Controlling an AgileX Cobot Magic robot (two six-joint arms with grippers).
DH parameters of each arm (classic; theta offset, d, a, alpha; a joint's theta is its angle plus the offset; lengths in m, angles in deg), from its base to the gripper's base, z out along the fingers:
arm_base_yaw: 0 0.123 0 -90
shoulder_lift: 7.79 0 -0.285 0
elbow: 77.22 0 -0.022 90
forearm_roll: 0 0.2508 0 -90
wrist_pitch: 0 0 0.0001 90
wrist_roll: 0 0.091 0 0
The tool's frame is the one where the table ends.
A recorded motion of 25 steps. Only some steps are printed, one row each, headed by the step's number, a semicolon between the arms.
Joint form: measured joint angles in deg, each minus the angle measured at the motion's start. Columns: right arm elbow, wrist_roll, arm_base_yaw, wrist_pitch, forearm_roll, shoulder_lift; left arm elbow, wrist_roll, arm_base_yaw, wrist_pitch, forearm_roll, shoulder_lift.
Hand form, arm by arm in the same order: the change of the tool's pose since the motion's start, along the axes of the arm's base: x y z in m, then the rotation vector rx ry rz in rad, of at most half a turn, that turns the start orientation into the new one. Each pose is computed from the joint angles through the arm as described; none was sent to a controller.
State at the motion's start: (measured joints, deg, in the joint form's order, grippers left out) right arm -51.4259 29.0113 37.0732 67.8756 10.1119 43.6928; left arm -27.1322 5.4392 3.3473 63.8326 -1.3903 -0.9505
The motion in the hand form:
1: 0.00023 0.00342 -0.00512 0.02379 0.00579 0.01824; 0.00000 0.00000 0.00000 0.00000 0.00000 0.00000
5: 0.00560 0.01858 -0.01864 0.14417 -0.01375 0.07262; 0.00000 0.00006 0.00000 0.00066 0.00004 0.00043
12: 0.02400 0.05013 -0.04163 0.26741 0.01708 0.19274; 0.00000 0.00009 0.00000 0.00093 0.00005 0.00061
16: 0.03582 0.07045 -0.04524 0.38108 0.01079 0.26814; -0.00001 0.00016 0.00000 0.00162 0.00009 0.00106
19: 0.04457 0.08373 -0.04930 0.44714 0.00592 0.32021; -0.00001 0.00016 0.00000 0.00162 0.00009 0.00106
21: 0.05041 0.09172 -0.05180 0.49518 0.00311 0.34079; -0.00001 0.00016 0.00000 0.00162 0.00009 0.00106
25: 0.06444 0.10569 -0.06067 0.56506 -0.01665 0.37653; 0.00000 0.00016 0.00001 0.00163 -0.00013 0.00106
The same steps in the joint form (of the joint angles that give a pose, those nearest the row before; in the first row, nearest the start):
1: 1.43 -1.22 0.00 -1.80 1.95 0.00; 0.00 0.00 0.00 0.00 0.00 0.00
5: 5.94 -6.98 0.02 -11.08 10.00 0.77; 0.00 0.00 0.00 0.00 0.04 0.00
12: 10.12 -23.51 0.02 -20.46 26.80 8.03; 0.00 0.00 0.00 0.00 0.06 0.00
16: 10.43 -37.75 0.02 -23.94 41.22 13.09; 0.00 0.00 0.00 0.00 0.11 0.00
19: 10.43 -48.35 0.02 -24.65 51.07 16.98; 0.00 0.00 0.00 0.00 0.11 0.00
21: 10.43 -54.83 0.02 -24.85 57.61 19.41; 0.00 0.00 0.00 0.00 0.11 0.00
25: 10.43 -67.97 -0.32 -24.43 69.12 24.69; 0.00 0.00 0.00 -0.01 0.11 0.00

